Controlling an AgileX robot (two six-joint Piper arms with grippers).
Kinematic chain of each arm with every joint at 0, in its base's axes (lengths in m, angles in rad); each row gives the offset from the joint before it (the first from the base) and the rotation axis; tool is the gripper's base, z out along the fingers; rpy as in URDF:
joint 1: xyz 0 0 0.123 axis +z
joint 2: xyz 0 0 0 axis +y
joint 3: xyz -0.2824 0 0.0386 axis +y
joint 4: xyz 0.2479 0 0.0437 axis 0.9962 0 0.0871
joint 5: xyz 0 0 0 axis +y
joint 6: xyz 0.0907 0 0.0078 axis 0.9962 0 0.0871
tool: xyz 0 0 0 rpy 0 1.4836 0
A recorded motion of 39 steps. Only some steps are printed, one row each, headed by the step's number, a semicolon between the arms.
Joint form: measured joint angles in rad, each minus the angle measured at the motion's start. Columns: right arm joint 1, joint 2, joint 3, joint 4, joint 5, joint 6; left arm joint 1, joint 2, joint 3, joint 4, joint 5, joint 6.
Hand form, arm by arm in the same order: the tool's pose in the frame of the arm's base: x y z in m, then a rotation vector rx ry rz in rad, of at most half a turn. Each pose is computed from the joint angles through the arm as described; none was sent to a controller.
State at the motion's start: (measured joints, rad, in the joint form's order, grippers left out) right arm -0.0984 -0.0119 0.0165 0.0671 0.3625 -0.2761; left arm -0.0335 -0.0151 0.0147 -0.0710 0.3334 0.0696
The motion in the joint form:
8: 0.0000 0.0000 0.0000 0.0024 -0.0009 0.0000; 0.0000 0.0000 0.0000 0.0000 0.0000 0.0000
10: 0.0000 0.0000 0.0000 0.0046 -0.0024 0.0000; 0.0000 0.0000 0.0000 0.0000 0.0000 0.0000
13: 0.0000 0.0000 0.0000 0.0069 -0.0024 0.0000; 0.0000 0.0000 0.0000 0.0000 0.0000 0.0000
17: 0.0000 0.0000 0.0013 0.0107 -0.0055 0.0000; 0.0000 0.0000 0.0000 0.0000 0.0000 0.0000
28: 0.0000 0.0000 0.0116 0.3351 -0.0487 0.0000; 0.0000 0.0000 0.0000 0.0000 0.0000 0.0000
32: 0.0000 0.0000 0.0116 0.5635 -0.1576 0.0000; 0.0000 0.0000 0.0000 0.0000 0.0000 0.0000
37: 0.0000 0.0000 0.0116 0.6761 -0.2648 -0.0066; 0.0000 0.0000 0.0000 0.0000 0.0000 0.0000
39: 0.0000 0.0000 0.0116 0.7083 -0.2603 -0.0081; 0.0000 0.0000 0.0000 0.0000 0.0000 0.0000
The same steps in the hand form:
8: 0.0527 -0.0029 0.1757 -0.1215 1.8493 -0.1930; 0.0531 -0.0039 0.1789 0.0491 1.8153 -0.0431
10: 0.0527 -0.0029 0.1758 -0.1200 1.8478 -0.1911; 0.0531 -0.0039 0.1789 0.0491 1.8153 -0.0431
13: 0.0527 -0.0028 0.1758 -0.1185 1.8477 -0.1888; 0.0531 -0.0039 0.1789 0.0491 1.8153 -0.0431
17: 0.0529 -0.0027 0.1757 -0.1158 1.8458 -0.1855; 0.0531 -0.0039 0.1789 0.0491 1.8153 -0.0431
28: 0.0547 0.0057 0.1782 0.0981 1.7871 0.1156; 0.0531 -0.0039 0.1789 0.0491 1.8153 -0.0431
32: 0.0565 0.0055 0.1892 0.2778 1.6501 0.2862; 0.0531 -0.0039 0.1789 0.0491 1.8153 -0.0431
37: 0.0569 0.0005 0.1977 0.3840 1.5343 0.3339; 0.0531 -0.0039 0.1789 0.0491 1.8153 -0.0431
39: 0.0569 0.0010 0.1976 0.4040 1.5320 0.3618; 0.0531 -0.0039 0.1789 0.0491 1.8153 -0.0431

